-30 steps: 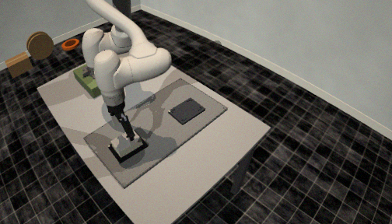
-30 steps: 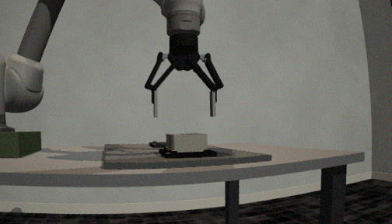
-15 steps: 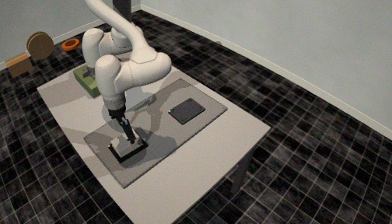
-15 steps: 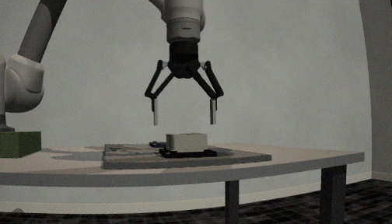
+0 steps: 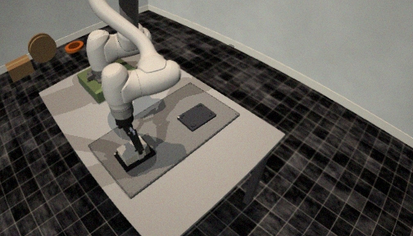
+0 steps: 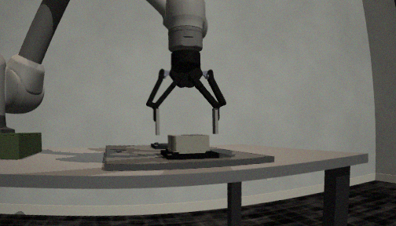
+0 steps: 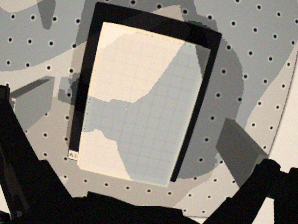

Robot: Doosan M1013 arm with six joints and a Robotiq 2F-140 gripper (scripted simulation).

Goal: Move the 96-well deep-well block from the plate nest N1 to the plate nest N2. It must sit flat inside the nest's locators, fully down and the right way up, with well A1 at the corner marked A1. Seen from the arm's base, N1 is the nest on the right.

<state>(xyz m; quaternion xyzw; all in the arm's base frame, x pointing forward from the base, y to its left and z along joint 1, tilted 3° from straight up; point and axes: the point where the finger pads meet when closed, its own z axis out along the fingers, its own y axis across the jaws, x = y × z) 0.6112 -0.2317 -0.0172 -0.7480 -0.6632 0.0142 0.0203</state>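
Right now the white deep-well block is 3 cm below my hand.
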